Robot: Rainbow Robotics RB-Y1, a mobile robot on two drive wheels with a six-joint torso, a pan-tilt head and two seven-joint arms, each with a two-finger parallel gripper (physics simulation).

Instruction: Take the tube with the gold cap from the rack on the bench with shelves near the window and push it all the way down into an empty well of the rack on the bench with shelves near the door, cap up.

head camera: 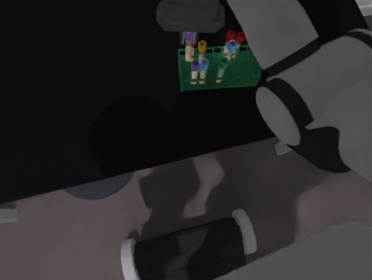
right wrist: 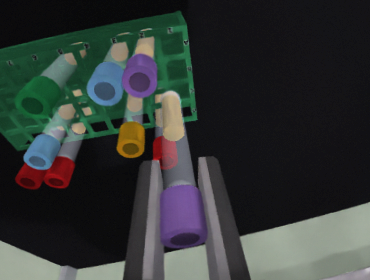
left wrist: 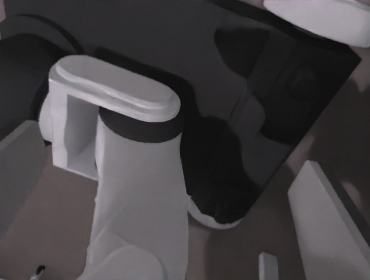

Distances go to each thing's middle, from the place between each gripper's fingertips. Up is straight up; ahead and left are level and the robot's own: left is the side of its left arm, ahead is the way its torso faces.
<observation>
The green rack (head camera: 243, 71) lies 13 cm below my right hand, 8 cm to the right of it and 2 cm behind it.
The green rack is 58 cm ahead of my left hand, 50 cm to the right of it and 23 cm above it.
</observation>
